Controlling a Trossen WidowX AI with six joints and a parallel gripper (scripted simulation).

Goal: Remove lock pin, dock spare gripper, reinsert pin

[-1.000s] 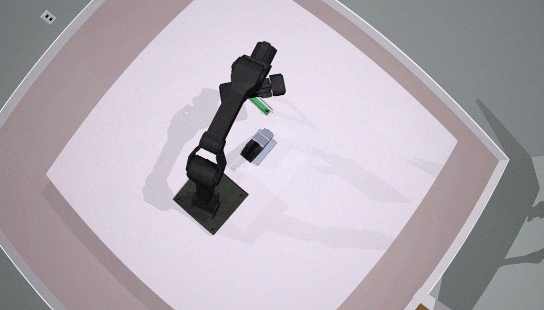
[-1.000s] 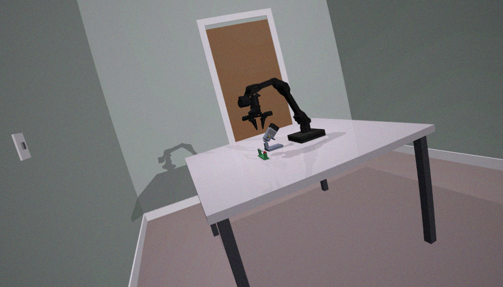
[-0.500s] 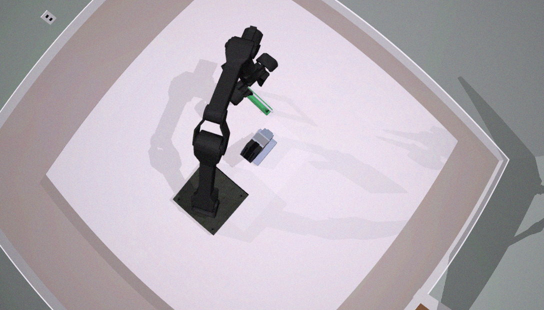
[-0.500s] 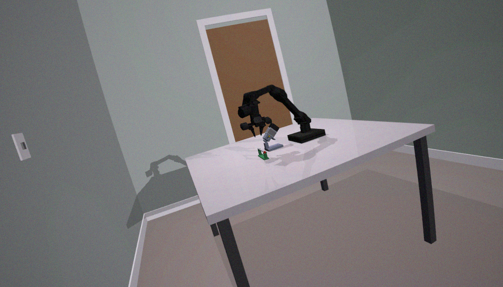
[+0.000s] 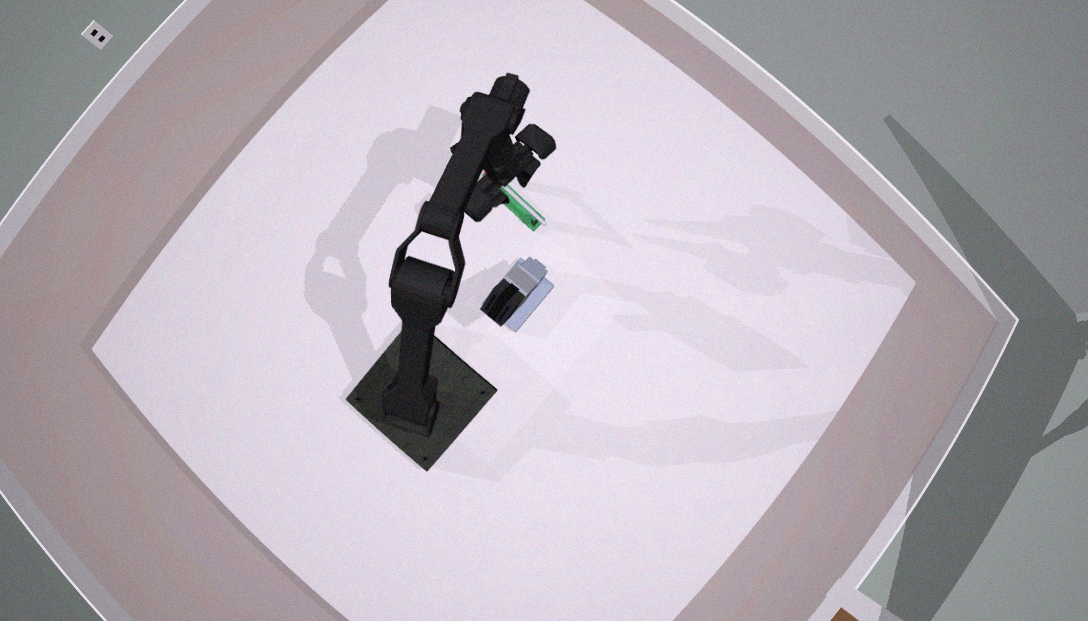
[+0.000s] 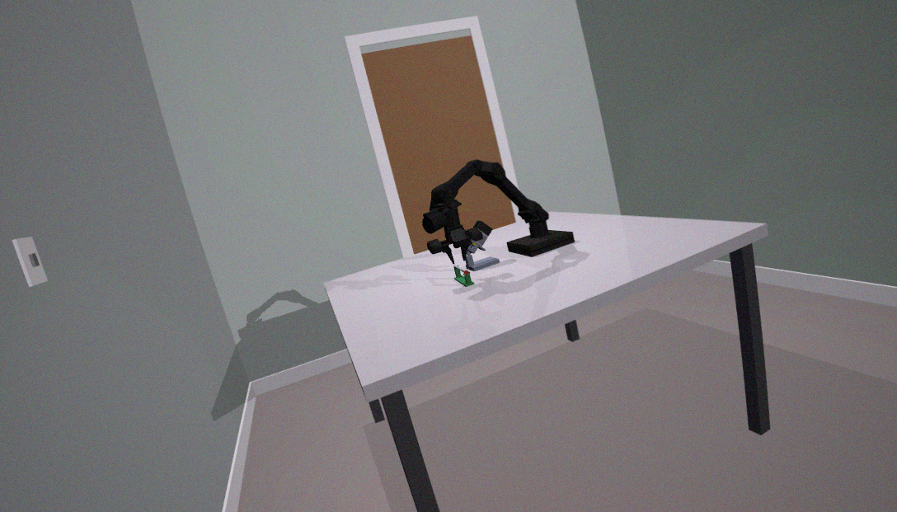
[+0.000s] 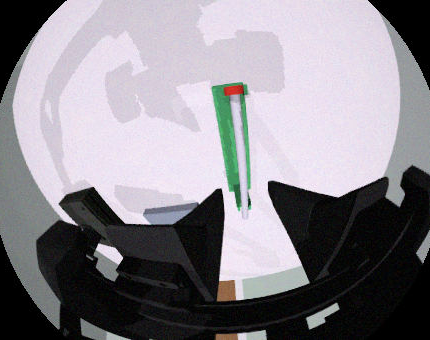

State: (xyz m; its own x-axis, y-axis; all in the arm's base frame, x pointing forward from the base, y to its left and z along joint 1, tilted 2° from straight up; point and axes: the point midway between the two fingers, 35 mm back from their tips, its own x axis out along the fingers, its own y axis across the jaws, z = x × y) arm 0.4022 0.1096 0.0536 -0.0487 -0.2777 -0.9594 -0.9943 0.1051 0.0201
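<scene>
The green cradle is 5 cm below my gripper tip and 1 cm to the left of it. Round my gripper tip: mount: 11 cm to the right, 11 cm behind, 2 cm below; then spare gripper: 14 cm behind, 11 cm to the right, 4 cm above.
</scene>
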